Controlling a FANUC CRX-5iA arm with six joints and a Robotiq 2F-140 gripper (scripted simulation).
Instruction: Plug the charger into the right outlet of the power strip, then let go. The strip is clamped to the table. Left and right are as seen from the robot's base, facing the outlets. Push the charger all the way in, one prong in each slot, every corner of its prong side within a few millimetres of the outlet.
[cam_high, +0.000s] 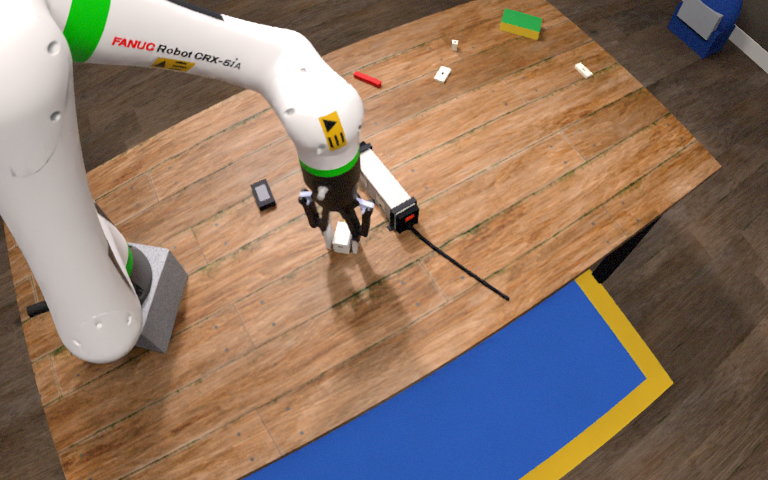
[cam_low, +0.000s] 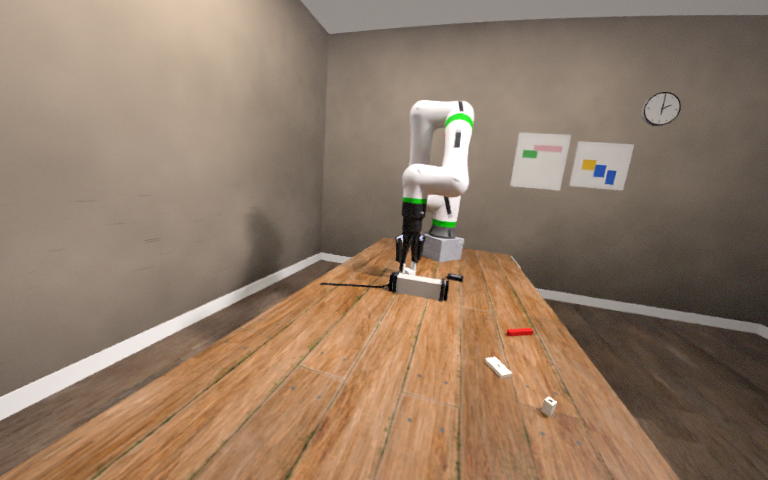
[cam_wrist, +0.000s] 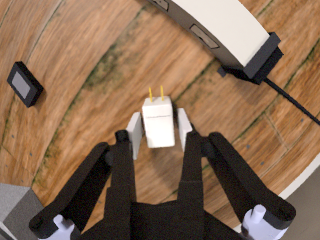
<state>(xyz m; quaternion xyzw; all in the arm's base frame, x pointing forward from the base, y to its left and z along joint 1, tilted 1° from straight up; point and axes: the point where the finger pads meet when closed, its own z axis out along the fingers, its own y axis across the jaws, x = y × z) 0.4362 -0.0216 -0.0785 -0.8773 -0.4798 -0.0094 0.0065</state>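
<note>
My hand is 10 mm to the right of the white charger, 10 mm short of it and 10 mm above it.
</note>
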